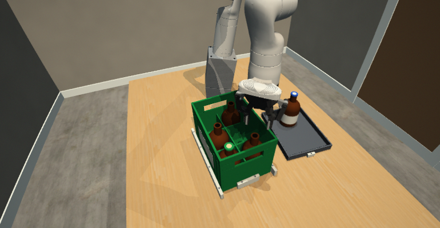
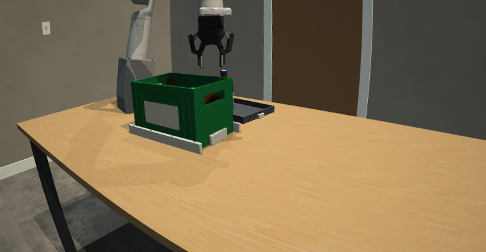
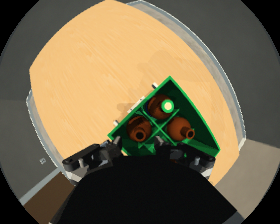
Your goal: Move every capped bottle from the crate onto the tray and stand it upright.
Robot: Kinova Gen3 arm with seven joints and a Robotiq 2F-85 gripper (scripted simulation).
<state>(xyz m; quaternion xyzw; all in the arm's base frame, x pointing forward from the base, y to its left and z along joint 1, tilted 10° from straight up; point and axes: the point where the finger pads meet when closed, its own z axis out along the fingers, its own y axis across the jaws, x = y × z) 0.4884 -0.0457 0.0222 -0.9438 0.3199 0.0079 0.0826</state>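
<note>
The green crate is 90 mm behind my hand, 50 mm to the right of it and 140 mm below it. From my hand the other things lie so: dark tray 100 mm behind, 230 mm to the left, 210 mm below.
</note>
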